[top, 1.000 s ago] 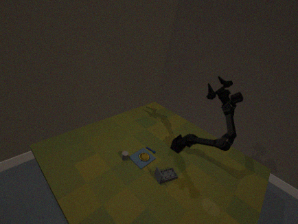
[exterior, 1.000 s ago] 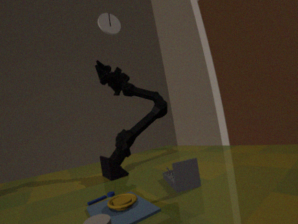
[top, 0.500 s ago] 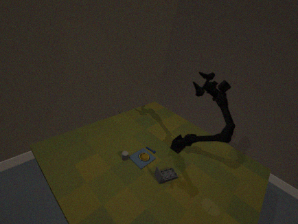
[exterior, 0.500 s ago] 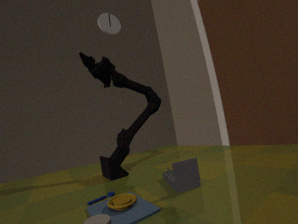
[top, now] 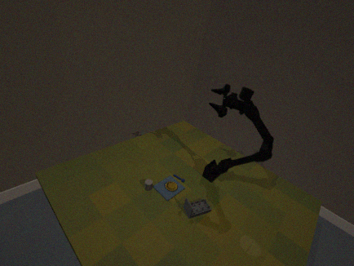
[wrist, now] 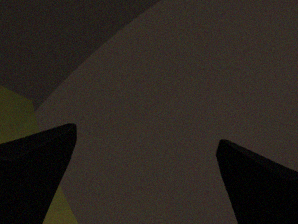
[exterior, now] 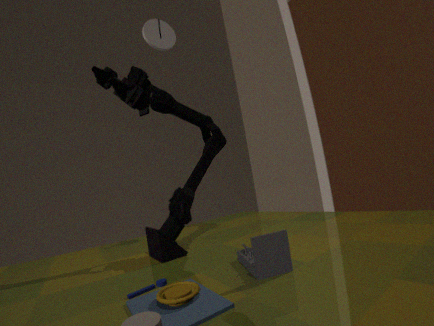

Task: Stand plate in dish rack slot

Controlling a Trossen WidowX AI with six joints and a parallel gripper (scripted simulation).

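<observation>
The yellow plate is 510 mm below my gripper tip, 240 mm ahead of it and 70 mm to the left of it. Round my gripper tip: grey dish rack 510 mm below, 270 mm to the left, 210 mm ahead; then blue mat 530 mm below, 240 mm ahead, 60 mm to the left.
</observation>
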